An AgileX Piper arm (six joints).
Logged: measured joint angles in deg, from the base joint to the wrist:
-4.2 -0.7 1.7 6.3 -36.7 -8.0
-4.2 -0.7 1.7 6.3 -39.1 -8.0
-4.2 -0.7 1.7 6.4 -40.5 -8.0
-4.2 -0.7 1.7 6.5 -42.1 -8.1
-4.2 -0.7 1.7 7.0 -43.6 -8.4
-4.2 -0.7 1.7 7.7 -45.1 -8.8
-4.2 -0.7 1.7 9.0 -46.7 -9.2
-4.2 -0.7 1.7 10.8 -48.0 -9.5
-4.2 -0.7 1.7 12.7 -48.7 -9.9
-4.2 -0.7 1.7 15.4 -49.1 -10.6
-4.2 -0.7 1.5 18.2 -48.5 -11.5
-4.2 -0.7 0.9 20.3 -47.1 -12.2
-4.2 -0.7 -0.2 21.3 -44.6 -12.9
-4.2 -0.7 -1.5 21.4 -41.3 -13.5
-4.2 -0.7 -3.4 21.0 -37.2 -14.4
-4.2 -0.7 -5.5 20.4 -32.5 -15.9
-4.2 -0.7 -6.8 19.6 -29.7 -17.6
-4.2 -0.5 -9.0 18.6 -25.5 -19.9
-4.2 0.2 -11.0 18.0 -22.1 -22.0
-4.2 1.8 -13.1 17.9 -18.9 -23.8
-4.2 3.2 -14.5 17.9 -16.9 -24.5
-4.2 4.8 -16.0 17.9 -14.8 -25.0
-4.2 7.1 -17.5 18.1 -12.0 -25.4
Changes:
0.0 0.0 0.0 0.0 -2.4 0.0
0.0 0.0 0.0 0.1 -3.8 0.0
0.0 0.0 0.0 0.2 -5.4 -0.1
0.0 0.0 0.0 0.7 -6.9 -0.4
0.0 0.0 0.0 1.4 -8.4 -0.8
0.0 0.0 0.0 2.7 -10.0 -1.2
0.0 0.0 0.0 4.5 -11.3 -1.5
0.0 0.0 0.0 6.4 -12.0 -1.9
0.0 0.0 0.0 9.1 -12.4 -2.6
0.0 0.0 -0.2 11.9 -11.8 -3.5
0.0 0.0 -0.8 14.0 -10.4 -4.2
0.0 0.0 -1.9 15.0 -7.9 -4.9
0.0 0.0 -3.2 15.1 -4.6 -5.5
0.0 0.0 -5.1 14.7 -0.5 -6.4
0.0 0.0 -7.2 14.1 4.2 -7.9
0.0 0.0 -8.5 13.3 7.0 -9.6
0.0 0.2 -10.7 12.3 11.2 -11.9
0.0 0.9 -12.7 11.7 14.6 -14.0
0.0 2.5 -14.8 11.6 17.8 -15.8
0.0 3.9 -16.2 11.6 19.8 -16.5
0.0 5.5 -17.7 11.6 21.9 -17.0
0.0 7.8 -19.2 11.8 24.7 -17.4

